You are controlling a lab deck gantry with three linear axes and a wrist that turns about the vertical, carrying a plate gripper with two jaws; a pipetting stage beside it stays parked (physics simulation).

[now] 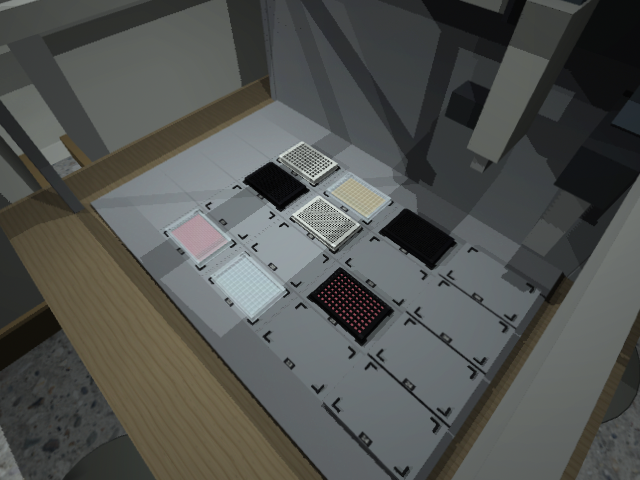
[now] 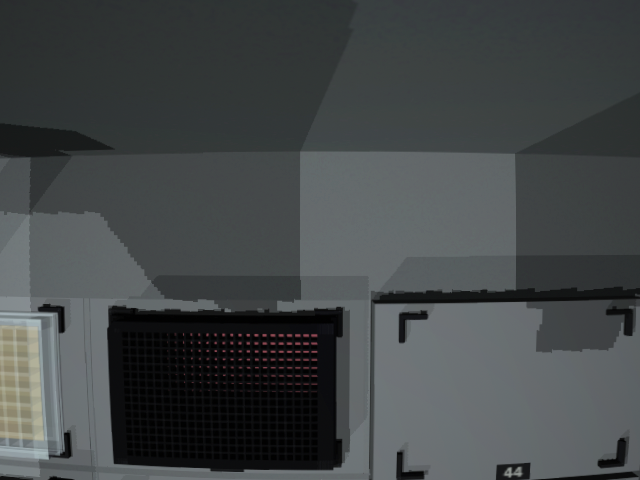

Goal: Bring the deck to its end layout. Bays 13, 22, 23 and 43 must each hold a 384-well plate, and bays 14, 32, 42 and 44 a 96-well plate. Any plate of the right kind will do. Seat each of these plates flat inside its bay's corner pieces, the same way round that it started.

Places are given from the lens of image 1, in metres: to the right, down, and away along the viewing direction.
yellow-filled 96-well plate (image 1: pixel 362 199): 0.10, -0.09, 0.80
bay 33 (image 1: pixel 396 277): 0.15, 0.07, 0.69
The marked spots on the bay 33 and the yellow-filled 96-well plate are 0.20 m apart.
